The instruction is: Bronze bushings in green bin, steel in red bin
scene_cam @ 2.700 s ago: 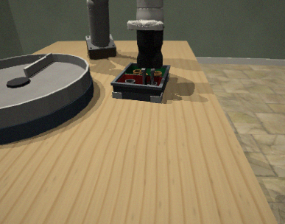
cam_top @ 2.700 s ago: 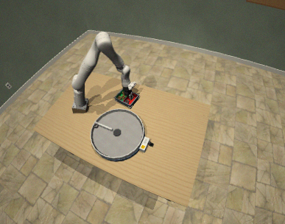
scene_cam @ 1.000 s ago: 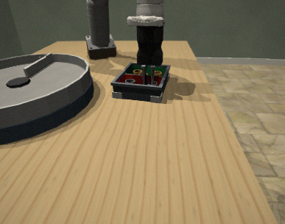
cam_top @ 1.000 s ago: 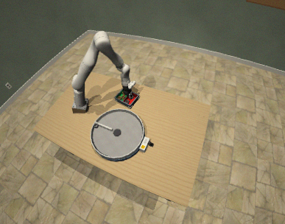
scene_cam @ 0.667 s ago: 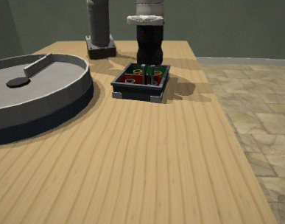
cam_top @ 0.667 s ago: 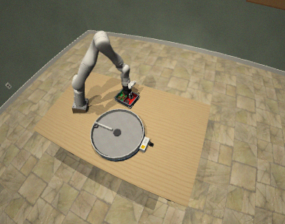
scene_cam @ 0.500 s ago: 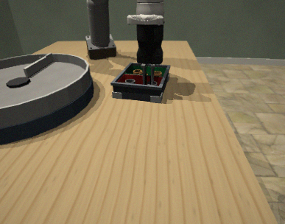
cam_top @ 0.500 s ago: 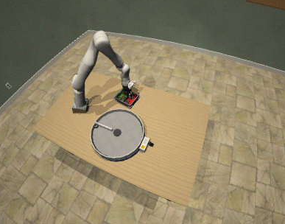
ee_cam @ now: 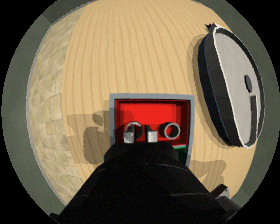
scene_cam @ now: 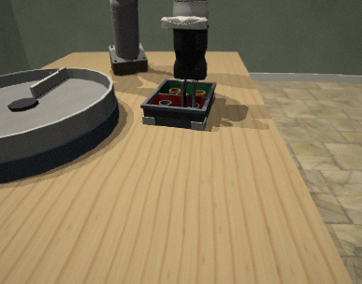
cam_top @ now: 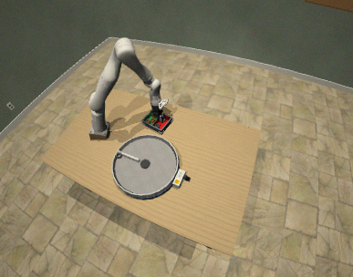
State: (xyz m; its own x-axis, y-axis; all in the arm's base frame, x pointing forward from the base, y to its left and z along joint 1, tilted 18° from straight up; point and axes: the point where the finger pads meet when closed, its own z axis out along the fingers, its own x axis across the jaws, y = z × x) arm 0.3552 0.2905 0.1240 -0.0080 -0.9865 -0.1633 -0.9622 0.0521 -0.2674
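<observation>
The bin lies 30 mm behind my hand, 20 mm to the right of it and 20 mm below it. Round my hand: grey turntable 370 mm to the right, 110 mm ahead, 10 mm above.
</observation>
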